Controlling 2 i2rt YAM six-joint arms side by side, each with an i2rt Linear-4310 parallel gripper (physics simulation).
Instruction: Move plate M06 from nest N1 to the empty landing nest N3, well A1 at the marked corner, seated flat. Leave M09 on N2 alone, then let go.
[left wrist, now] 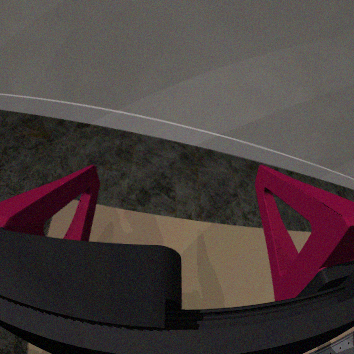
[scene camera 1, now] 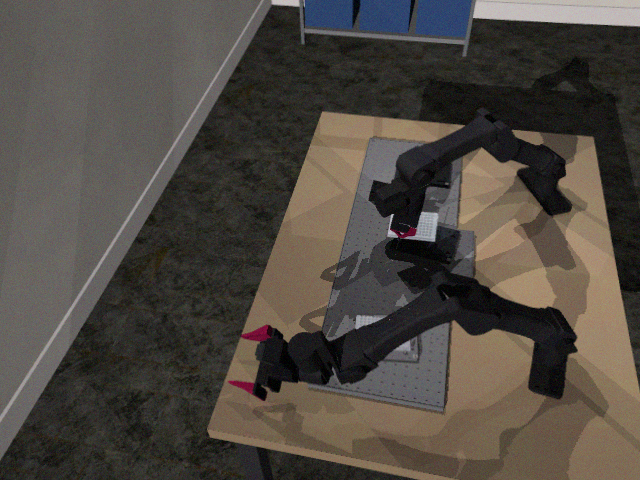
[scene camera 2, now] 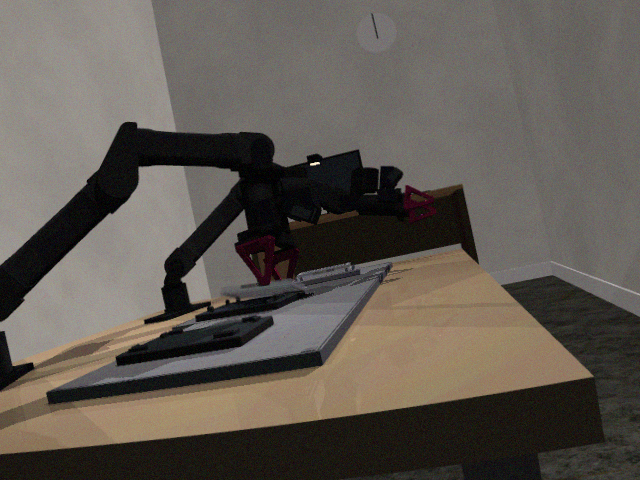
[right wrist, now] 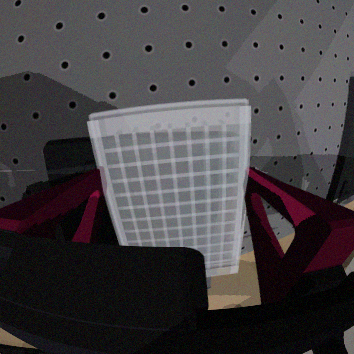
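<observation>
My right gripper (scene camera 1: 404,232) (scene camera 2: 277,280) (right wrist: 174,175) points down and is shut on a clear-white well plate, M06 (scene camera 1: 426,226) (scene camera 2: 237,290) (right wrist: 170,200), gripped by its long sides. The plate hangs low beside and partly over the black middle nest (scene camera 2: 248,306) (right wrist: 70,156), which shows to the plate's left in the right wrist view. Another white plate (scene camera 1: 368,321) (scene camera 2: 325,271), M09, sits in a nest at the board's lower end in scene camera 1, partly behind the left arm. My left gripper (scene camera 1: 236,359) (scene camera 2: 434,204) (left wrist: 176,173) is open and empty. Labels and corner marks are unreadable.
A perforated grey board (scene camera 1: 418,384) (scene camera 2: 305,341) lies on the wooden table (scene camera 1: 299,217) (scene camera 2: 439,330). A black nest (scene camera 2: 206,338) without a plate stands at its near end in scene camera 2. The left arm reaches across the board's lower end in scene camera 1.
</observation>
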